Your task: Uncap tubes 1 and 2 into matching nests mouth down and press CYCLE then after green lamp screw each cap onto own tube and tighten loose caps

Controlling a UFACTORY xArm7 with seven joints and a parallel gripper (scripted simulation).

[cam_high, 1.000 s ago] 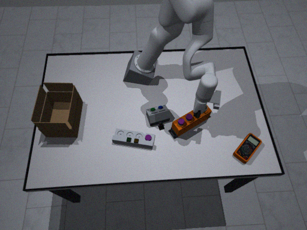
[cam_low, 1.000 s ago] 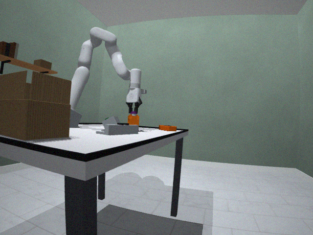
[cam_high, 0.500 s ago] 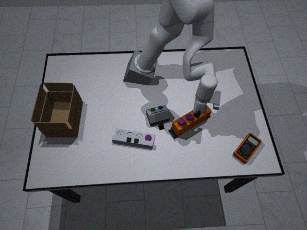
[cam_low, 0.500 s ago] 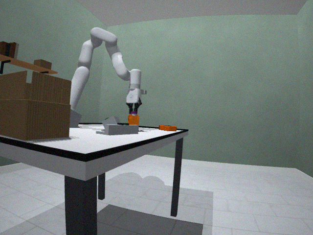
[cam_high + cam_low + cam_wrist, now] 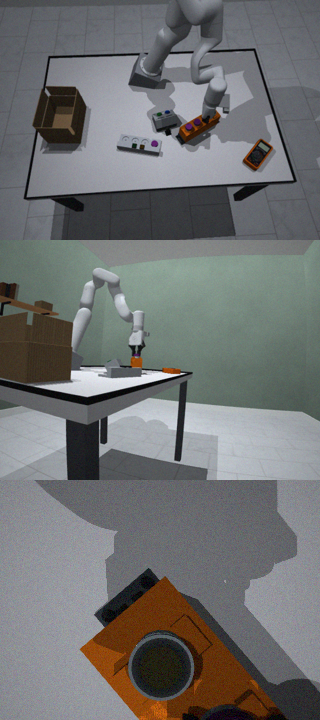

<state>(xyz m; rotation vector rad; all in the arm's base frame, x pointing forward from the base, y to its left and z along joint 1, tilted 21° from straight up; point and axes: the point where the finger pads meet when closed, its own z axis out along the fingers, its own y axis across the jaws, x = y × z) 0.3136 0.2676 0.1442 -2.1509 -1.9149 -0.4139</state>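
Now: hand 1 cm above the purple cap. From my hand the other things lie so: tube 1: 3 cm behind, 4 cm to the left, 1 cm below; blue key: 5 cm behind, 19 cm to the right, 6 cm below; grey key housing: 2 cm behind, 21 cm to the right, 8 cm below.
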